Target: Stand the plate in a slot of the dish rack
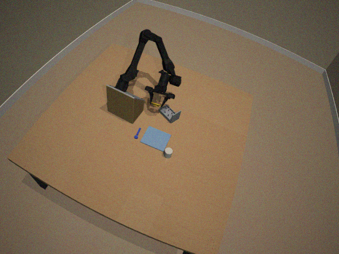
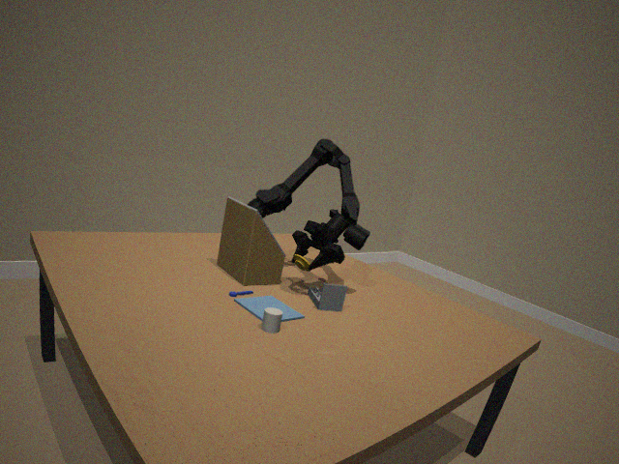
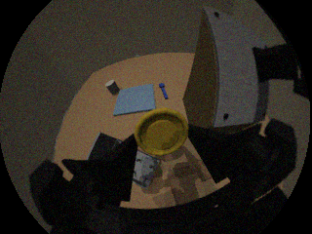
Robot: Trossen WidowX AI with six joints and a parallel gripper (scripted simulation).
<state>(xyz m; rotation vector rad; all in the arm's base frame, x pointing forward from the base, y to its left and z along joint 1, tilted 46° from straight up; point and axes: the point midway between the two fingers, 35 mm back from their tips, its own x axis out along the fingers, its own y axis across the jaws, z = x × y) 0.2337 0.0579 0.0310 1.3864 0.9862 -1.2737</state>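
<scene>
Right now my gripper tip is 90 mm short of the grey dish rack, 70 mm above it and 40 mm to the right of it. Also, from my gripper tip: blue spoon: 180 mm to the right, 90 mm below, 50 mm behind; yellow plate: 10 mm to the left, 10 mm above; light blue mat: 170 mm to the right, 90 mm below, 60 mm ahead.
</scene>
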